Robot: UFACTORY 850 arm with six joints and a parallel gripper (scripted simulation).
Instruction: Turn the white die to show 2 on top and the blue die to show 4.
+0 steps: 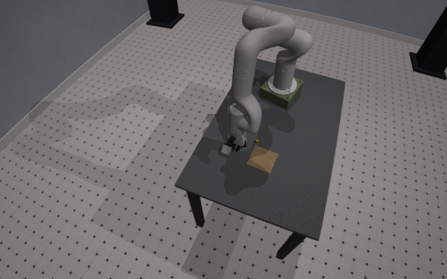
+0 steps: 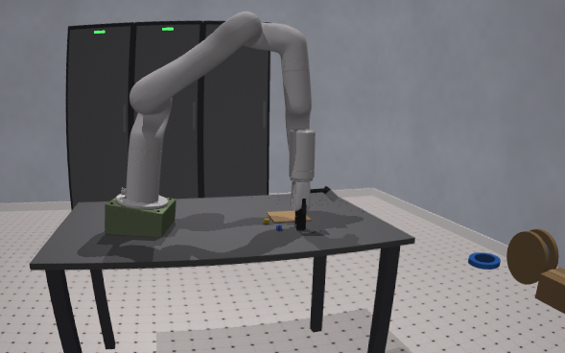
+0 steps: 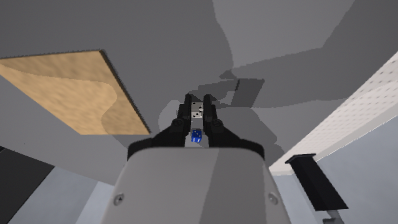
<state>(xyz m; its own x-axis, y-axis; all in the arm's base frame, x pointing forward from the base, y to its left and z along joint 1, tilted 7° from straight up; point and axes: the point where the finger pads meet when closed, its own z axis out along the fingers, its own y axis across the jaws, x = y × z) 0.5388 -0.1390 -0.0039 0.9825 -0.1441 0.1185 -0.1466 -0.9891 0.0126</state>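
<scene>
The white die lies 1 cm below my hand and 1 cm behind it. The rest, counted from my hand: blue die 7 cm behind, 1 cm to the left, 1 cm below; yellow die 10 cm to the left, 9 cm behind, 1 cm below; tan mat 16 cm to the left, 2 cm below, 1 cm ahead.
</scene>
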